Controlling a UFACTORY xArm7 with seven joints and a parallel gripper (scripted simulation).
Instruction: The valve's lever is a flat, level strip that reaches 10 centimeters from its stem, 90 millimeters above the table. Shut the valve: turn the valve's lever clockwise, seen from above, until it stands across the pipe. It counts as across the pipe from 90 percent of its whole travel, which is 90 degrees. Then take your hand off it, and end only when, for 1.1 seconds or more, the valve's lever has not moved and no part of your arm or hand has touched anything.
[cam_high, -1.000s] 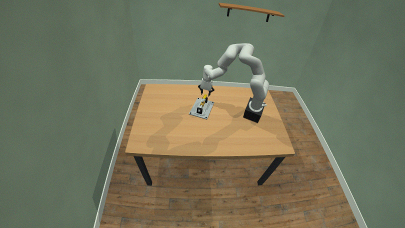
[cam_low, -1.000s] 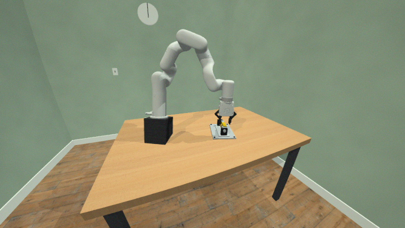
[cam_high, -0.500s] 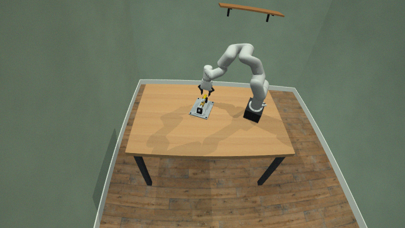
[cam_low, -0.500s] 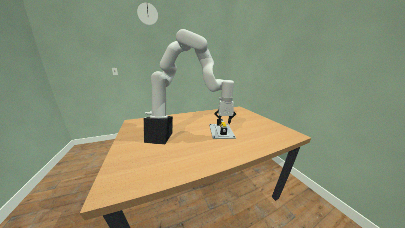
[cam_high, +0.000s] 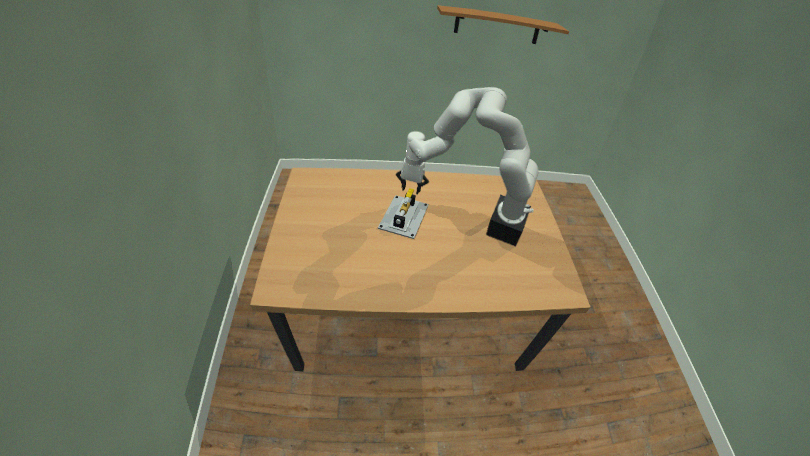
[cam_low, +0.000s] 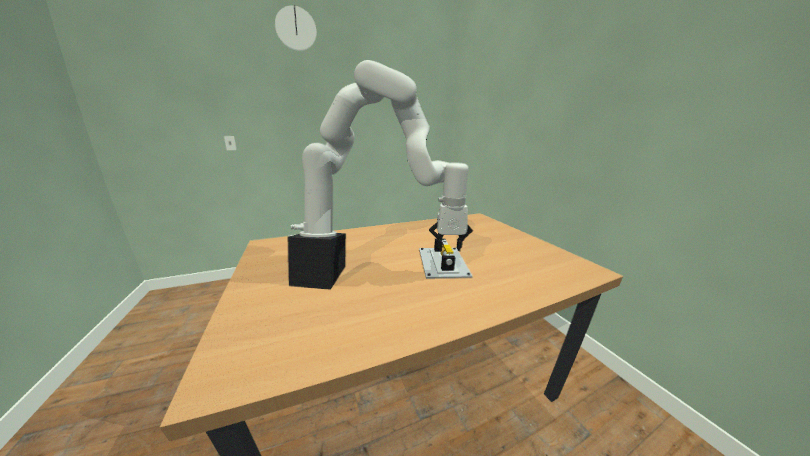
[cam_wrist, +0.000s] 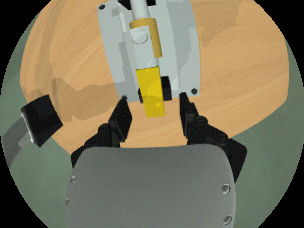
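Right now the yellow lever is 20 mm ahead of my hand, 40 mm to the left of it and 20 mm below it.
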